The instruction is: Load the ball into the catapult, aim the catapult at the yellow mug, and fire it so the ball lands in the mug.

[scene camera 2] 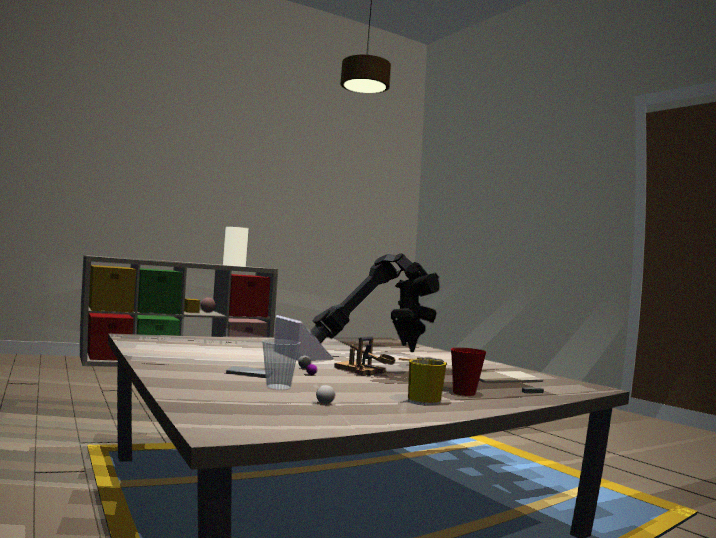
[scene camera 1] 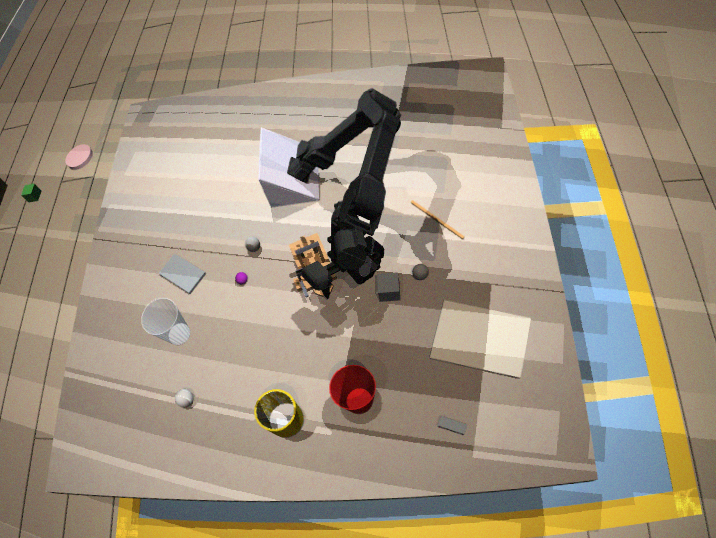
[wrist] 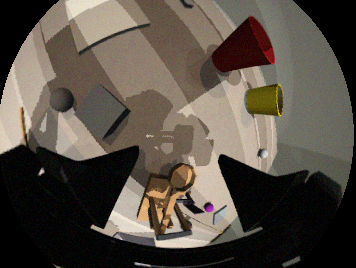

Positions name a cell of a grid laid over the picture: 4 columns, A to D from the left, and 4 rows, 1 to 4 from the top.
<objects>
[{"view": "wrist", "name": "my gripper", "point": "C3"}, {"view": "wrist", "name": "wooden catapult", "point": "B3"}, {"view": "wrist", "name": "yellow mug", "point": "D2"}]
</objects>
